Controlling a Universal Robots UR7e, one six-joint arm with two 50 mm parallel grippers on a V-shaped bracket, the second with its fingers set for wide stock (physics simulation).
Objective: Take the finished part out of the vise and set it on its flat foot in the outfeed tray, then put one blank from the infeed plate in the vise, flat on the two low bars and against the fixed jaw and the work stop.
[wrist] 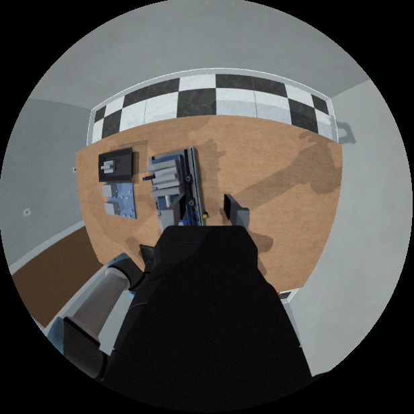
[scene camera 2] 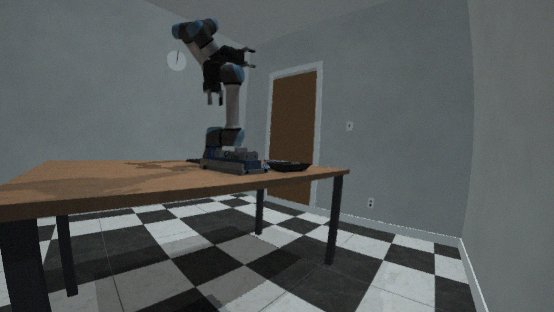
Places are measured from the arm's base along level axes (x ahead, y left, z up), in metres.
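Pixels of known places: hand, tool point: (scene camera 2: 215,100).
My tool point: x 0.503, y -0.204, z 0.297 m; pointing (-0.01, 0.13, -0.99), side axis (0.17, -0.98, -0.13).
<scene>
Behind a point stands the place of what it marks.
The vise (scene camera 2: 232,166) {x 0.552, y -0.128, z 0.019 m} (wrist: 166,192) stands on the table, with several grey bars side by side across its blue body; whether one is a blank cannot be told. The finished part (wrist: 107,167) sits in the black outfeed tray (scene camera 2: 289,167) {x 0.573, y 0.187, z 0.012 m} (wrist: 123,173); its foot is too small to judge. Two grey blanks (wrist: 109,190) (wrist: 111,208) stand on the blue infeed plate (wrist: 128,211). My downward gripper (scene camera 2: 215,104) {x 0.503, y -0.204, z 0.297 m} (wrist: 204,199) is open and empty, high above the table; one finger hides part of the vise in the wrist view. The second gripper (scene camera 2: 255,58) points sideways, fingers apart and empty.
The wooden table (scene camera 2: 135,182) {x 0.668, y -0.511, z -0.014 m} (wrist: 280,225) carries the vise, tray and plate. In the wrist view the tray and infeed plate lie left of the vise, the tray above the plate. A dark handle (wrist: 148,178) sticks out of the vise toward them. Arm shadows fall across the table.
</scene>
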